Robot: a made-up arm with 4 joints.
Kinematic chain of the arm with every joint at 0, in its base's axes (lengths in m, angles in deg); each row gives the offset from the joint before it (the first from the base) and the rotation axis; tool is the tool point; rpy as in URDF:
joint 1: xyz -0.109 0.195 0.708 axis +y
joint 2: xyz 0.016 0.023 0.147 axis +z
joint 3: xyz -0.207 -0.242 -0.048 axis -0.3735 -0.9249 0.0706
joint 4: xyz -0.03 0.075 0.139 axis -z
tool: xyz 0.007 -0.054 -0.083 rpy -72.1 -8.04 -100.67
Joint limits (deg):
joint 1: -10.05..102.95
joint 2: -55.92..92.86
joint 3: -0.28..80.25
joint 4: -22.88..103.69
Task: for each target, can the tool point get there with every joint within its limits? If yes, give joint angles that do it. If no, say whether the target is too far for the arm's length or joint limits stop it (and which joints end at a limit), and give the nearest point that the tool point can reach.
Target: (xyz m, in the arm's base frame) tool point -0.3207 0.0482 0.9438
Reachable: yes | joints 27.69 -5.52 28.07 56.61
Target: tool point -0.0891 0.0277 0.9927
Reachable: yes | joints 81.47 2.42 46.88 88.60
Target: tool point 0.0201 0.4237 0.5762
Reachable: no: joint limits stop it (at a limit: joint 1, joint 2, joint 3, joint 4) | nearest point 0.1054 0.3686 0.9464 | short by 0.384 m
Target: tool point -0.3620 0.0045 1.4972
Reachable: no: too far | nearest point -0.2163 0.1248 1.0428 | short by 0.492 m
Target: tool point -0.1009 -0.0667 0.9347
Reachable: yes | joints 61.97 21.05 23.72 69.53
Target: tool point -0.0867 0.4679 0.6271
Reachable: no: joint limits stop it (at a limit: joint 1, joint 2, joint 4) | nearest point -0.3912 0.3423 0.6637 | short by 0.331 m
